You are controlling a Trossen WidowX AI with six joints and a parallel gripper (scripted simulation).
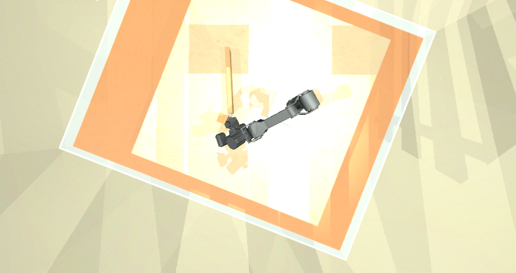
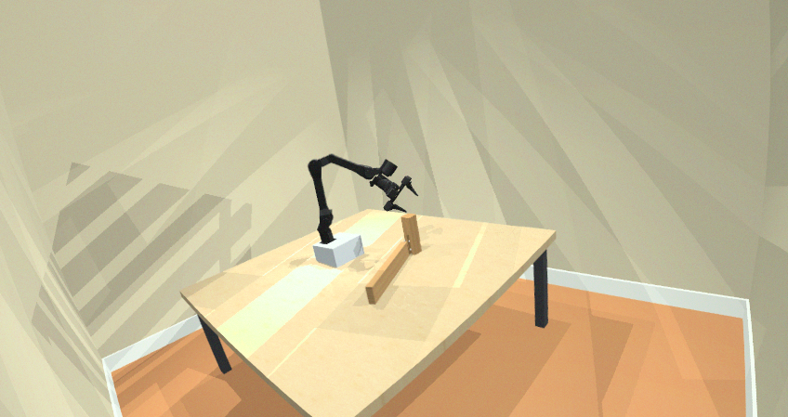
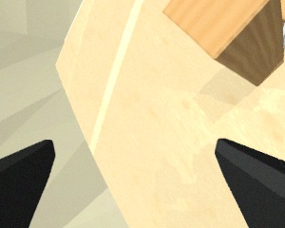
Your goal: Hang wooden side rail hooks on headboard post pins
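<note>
My gripper tip is 3 cm short of the headboard post, 8 cm to the left of it and 13 cm above it.
</note>
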